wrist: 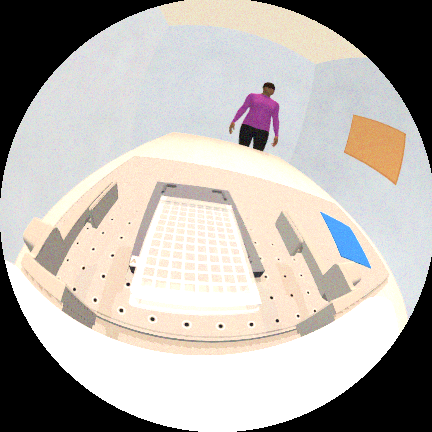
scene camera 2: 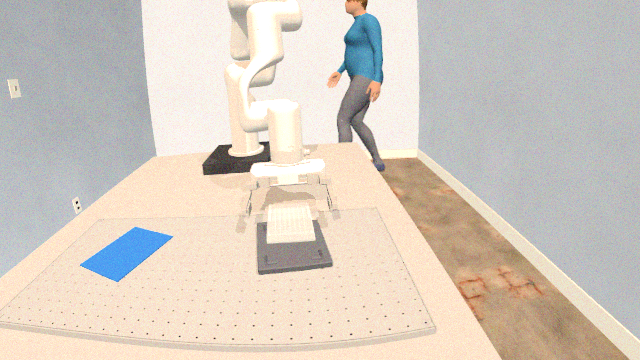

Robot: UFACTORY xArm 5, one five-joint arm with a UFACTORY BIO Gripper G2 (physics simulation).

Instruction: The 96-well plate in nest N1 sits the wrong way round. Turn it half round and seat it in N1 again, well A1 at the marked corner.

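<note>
The white 96-well plate [scene camera 2: 291, 224] [wrist: 195, 245] lies over the robot-side part of the dark grey nest [scene camera 2: 295, 256] [wrist: 197, 191] and reaches past its robot-side edge. The nest's far strip with two corner brackets is uncovered. Whether the plate is tilted, and which corner is A1, I cannot tell. A small pale mark shows at the nest's near left corner in the wrist view, too small to read. My gripper [scene camera 2: 290, 212] [wrist: 197, 218] is open and empty. Its fingers stand wide apart, one to each side of the plate, with gaps between them and the plate.
A perforated board [scene camera 2: 200, 300] [wrist: 90, 270] lies under the nest. A blue rectangle [scene camera 2: 127, 254] [wrist: 346, 239] lies on it, left in the scene view, right in the wrist view. A person in blue [scene camera 2: 362, 50] stands behind the table; one in purple [wrist: 260, 112] stands beyond its opposite end.
</note>
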